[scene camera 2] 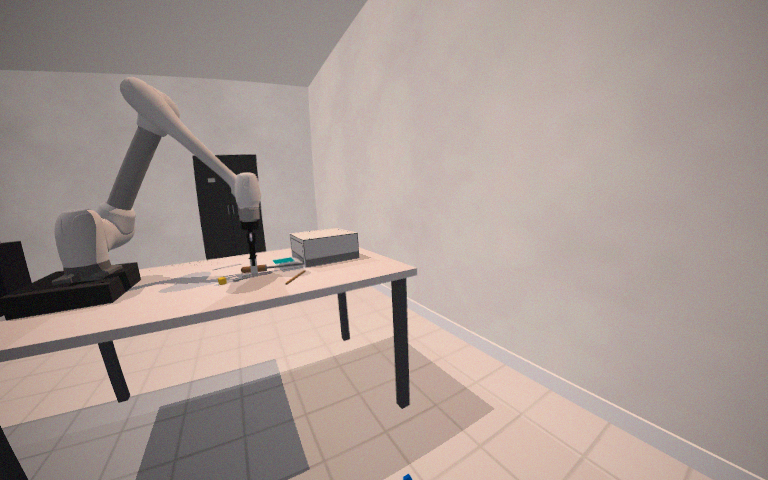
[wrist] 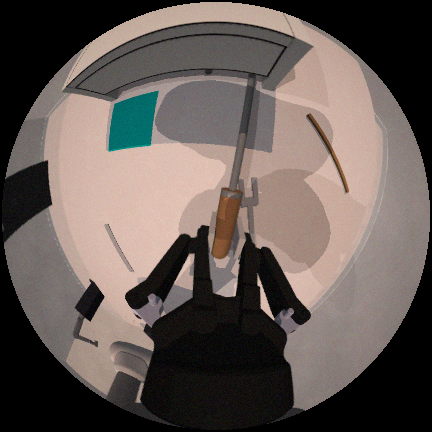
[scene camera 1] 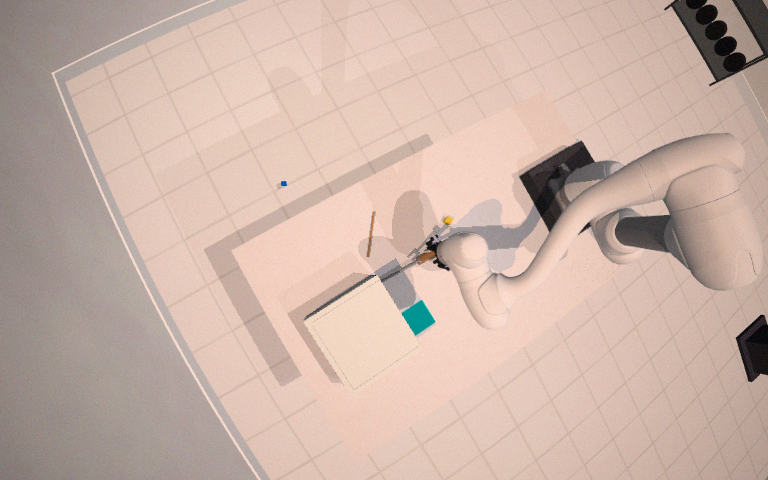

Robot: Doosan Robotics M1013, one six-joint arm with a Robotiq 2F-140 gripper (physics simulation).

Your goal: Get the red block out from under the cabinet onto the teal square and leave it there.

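Places are measured from the arm's base along level axes (x up, y back, z right), in centimetres.
Where they show: gripper, fingertip midpoint: [scene camera 2: 254,272] [wrist: 224,221] [scene camera 1: 429,254]; arm's base, origin of the base link: [scene camera 2: 90,275] [scene camera 1: 571,193].
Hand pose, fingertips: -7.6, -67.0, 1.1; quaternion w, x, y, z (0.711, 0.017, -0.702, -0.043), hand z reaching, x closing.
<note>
Things, the pixels of their top centre, and the offset from my fingertips, as dx, dy, dz. "*": a spot on its surface instead.
- cream cabinet, middle of its top: [scene camera 1: 364,336] [scene camera 2: 321,233] +12.8, -35.5, -15.4
- flat teal square, surface spot: [wrist: 133,121] [scene camera 1: 417,315] [scene camera 2: 283,261] * -0.7, -13.7, -19.5
- brown stick, middle of its top: [wrist: 334,155] [scene camera 1: 371,234] [scene camera 2: 296,276] -0.1, -17.8, +16.0
- grey forked tool, middle of its top: [wrist: 251,229] [scene camera 1: 424,242] [scene camera 2: 253,275] +0.0, +0.2, +4.8
- yellow block, middle of its top: [scene camera 1: 449,220] [scene camera 2: 221,278] +1.7, +12.5, +9.1
- blue block, middle of its top: [scene camera 2: 407,476] [scene camera 1: 283,182] -65.9, -42.2, +66.8
The red block does not show in any view. The cream cabinet [scene camera 1: 362,333] [scene camera 2: 334,249] [wrist: 200,52] stands on the table, with a dark gap under its front edge. The flat teal square [scene camera 1: 418,318] [scene camera 2: 283,260] [wrist: 133,121] lies in front of the cabinet, at the left in the wrist view. My gripper [scene camera 1: 426,256] [scene camera 2: 253,269] [wrist: 224,221] is shut on the orange-brown handle of a grey-rodded tool [scene camera 1: 399,269] [scene camera 2: 286,266] [wrist: 237,160], low over the table. The rod reaches to the cabinet's front near its right end in the wrist view; its far end is hidden beneath.
A brown stick [scene camera 1: 370,234] [scene camera 2: 295,277] [wrist: 330,150] lies right of the tool in the wrist view. A grey forked tool [wrist: 251,202] lies close beside the handle. A yellow block [scene camera 1: 448,220] [scene camera 2: 222,280] is near the gripper. A blue block [scene camera 1: 283,183] [scene camera 2: 407,477] lies on the floor.
</note>
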